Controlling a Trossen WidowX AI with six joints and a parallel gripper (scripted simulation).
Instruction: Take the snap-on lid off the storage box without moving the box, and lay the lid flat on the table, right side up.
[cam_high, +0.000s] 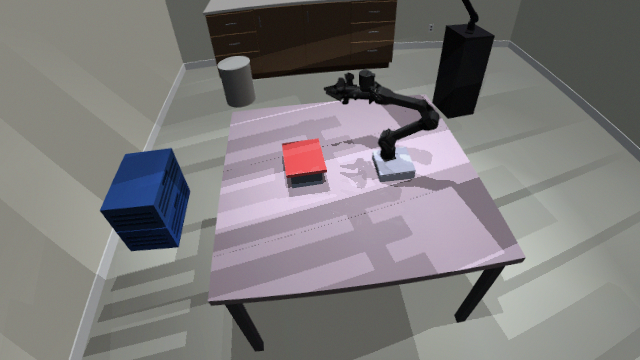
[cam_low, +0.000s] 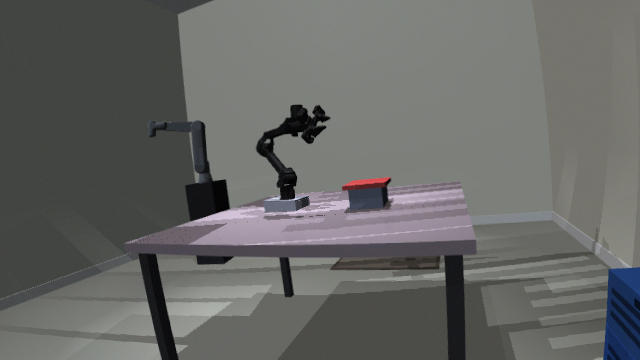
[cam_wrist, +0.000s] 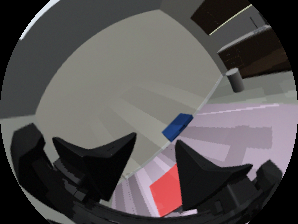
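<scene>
Now: gripper tip 140 mm short of the red lid, 80 mm to the right of it and 290 mm above it. Also, from my gripper tip: grey storage box: 140 mm ahead, 80 mm to the left, 340 mm below.
</scene>
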